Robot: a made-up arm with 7 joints.
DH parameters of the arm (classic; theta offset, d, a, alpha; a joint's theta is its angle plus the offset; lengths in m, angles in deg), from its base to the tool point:
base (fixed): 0 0 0 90
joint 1: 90 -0.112 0 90
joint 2: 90 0 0 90
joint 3: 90 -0.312 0 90
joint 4: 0 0 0 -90
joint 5: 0 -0.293 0 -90
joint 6: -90 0 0 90
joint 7: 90 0 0 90
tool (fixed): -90 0 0 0
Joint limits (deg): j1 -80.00..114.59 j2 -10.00..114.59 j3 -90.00..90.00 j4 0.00..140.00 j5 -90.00..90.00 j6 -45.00..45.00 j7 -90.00..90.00
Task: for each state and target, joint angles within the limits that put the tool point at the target. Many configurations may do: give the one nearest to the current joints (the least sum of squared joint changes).
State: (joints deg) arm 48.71 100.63 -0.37 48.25 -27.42 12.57 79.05
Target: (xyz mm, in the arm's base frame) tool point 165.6 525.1 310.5
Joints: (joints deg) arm 10.35 114.59 19.81 52.50 -27.42 12.57 79.05
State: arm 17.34 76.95 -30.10 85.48 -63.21 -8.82 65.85
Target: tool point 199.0 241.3 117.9
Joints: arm 40.17 87.31 -8.02 128.16 -63.21 -8.82 65.85
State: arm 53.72 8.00 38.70 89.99 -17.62 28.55 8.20
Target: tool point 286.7 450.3 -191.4
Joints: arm 31.53 15.54 59.20 74.10 -17.62 28.55 8.20
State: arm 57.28 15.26 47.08 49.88 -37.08 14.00 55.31
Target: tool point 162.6 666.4 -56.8
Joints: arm 47.90 59.61 65.02 32.71 -37.08 14.00 55.31
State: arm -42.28 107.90 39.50 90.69 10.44 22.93 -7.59
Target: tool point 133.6 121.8 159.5
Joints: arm -16.31 114.50 63.78 139.88 10.44 22.93 -7.59
